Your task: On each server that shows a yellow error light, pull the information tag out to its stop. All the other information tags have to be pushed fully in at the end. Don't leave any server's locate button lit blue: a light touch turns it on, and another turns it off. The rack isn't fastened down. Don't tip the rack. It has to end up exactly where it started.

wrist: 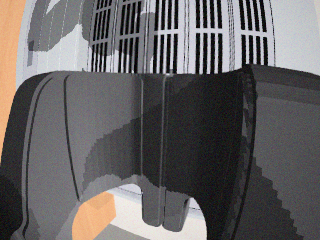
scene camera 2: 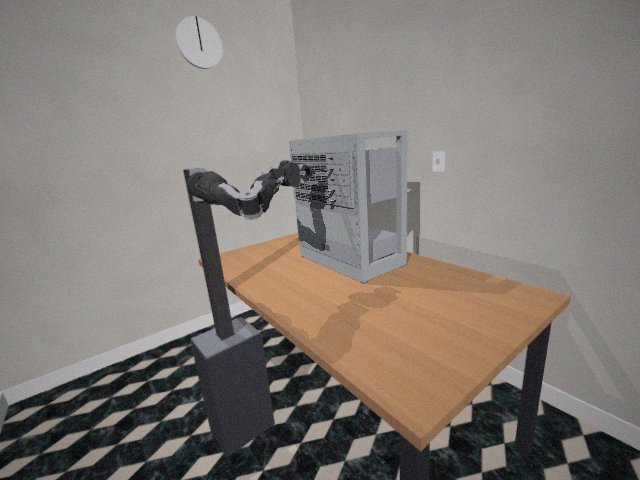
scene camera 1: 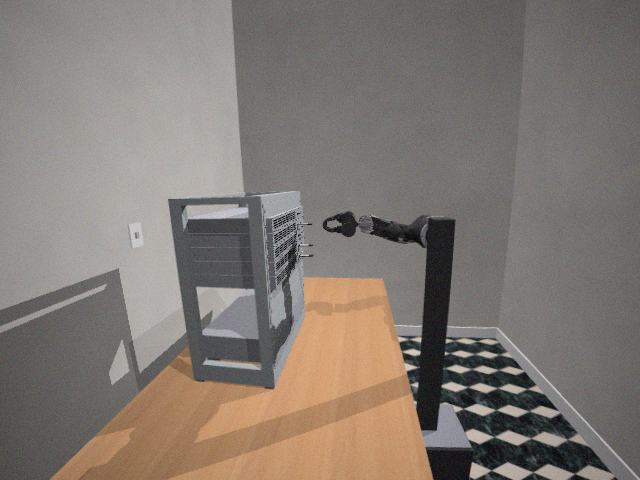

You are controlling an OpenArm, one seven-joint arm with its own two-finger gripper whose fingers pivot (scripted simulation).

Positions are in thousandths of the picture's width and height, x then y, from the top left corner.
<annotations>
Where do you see a black post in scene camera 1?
At 688, 505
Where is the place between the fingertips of my gripper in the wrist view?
At 545, 648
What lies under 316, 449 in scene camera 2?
A black post.
</annotations>
